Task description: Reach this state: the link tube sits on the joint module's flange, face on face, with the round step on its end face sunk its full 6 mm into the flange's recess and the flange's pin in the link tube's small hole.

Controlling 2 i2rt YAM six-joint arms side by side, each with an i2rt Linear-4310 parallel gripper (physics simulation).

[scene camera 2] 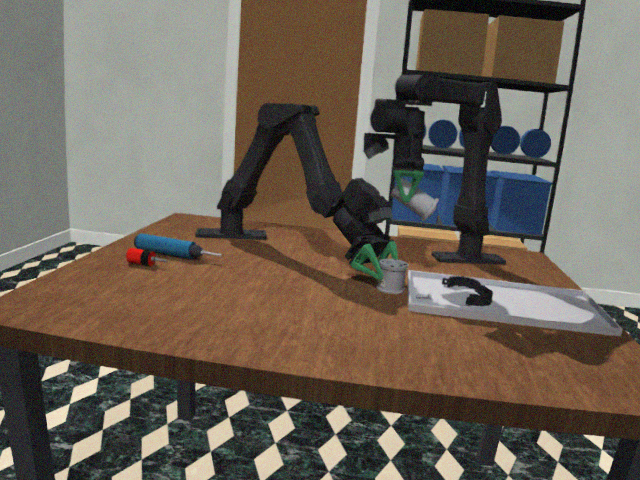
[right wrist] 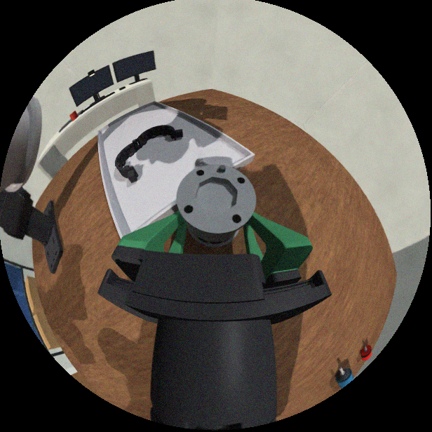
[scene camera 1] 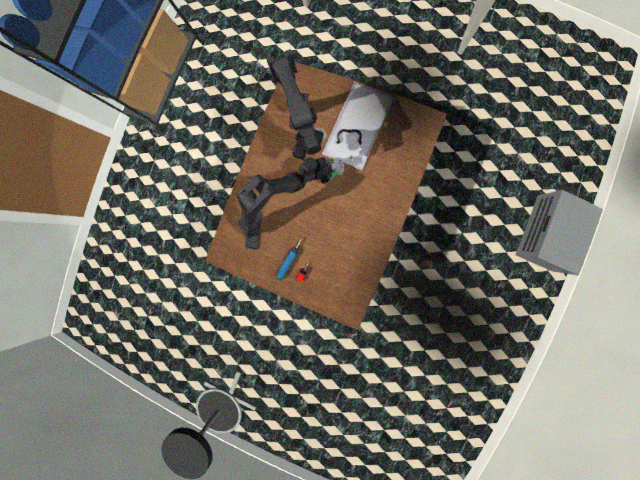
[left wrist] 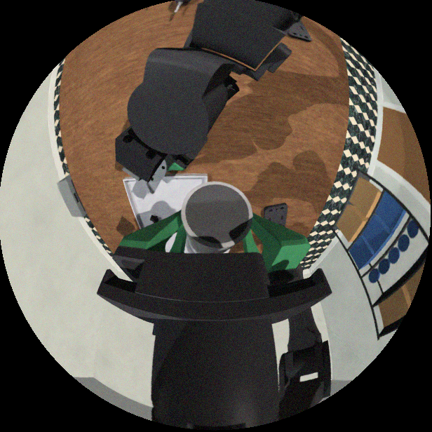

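Pixels of known places: left gripper, fingertip midpoint: (scene camera 2: pixel 405 200); right gripper, fingertip midpoint: (scene camera 2: pixel 391 276) (scene camera 1: pixel 337 167); left arm's base at its link origin: (scene camera 2: pixel 468 259); right arm's base at its link origin: (scene camera 2: pixel 231 235) (scene camera 1: pixel 253 230).
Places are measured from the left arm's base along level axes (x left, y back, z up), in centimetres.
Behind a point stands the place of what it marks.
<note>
The grey joint module (scene camera 2: pixel 392 279) @(x -29.4, y -27.6, z 3.1 cm) (right wrist: pixel 187 192) stands upright on the table beside the tray, flange up, its recess, several holes and small pin showing in the right wrist view. My right gripper (scene camera 2: pixel 387 264) @(x -28.9, y -24.6, z 2.7 cm) (right wrist: pixel 214 212) is shut on it from the side. The link tube (scene camera 2: pixel 422 203) @(x -21.5, y -17.5, z 18.1 cm) (left wrist: pixel 216 207) (right wrist: pixel 22 140) is a pale grey cylinder with a dark disc inside a light rim at the end seen in the left wrist view. My left gripper (scene camera 2: pixel 409 195) @(x -24.4, y -13.7, z 18.0 cm) (left wrist: pixel 213 212) is shut on it and holds it tilted, well above the joint module and apart from it. Its stepped face cannot be made out.
A white tray (scene camera 1: pixel 364 103) @(x 7.3, y -33.9, z 0.4 cm) (scene camera 2: pixel 516 321) @(x -7.8, y -42.8, z 0.6 cm) holds a black curved part (scene camera 1: pixel 349 131) @(x -9.2, y -28.2, z 1.5 cm) (scene camera 2: pixel 478 289) @(x -9.4, y -27.7, z 1.5 cm) (right wrist: pixel 150 132). A blue screwdriver (scene camera 1: pixel 286 263) @(x -80.0, y -6.4, z 4.0 cm) (scene camera 2: pixel 165 245) @(x -80.5, y -8.2, z 2.8 cm) and a small red one (scene camera 1: pixel 301 275) @(x -84.8, y -14.6, z 3.3 cm) (scene camera 2: pixel 135 256) @(x -85.8, y -15.9, z 2.2 cm) lie toward the table's far side from the tray.
</note>
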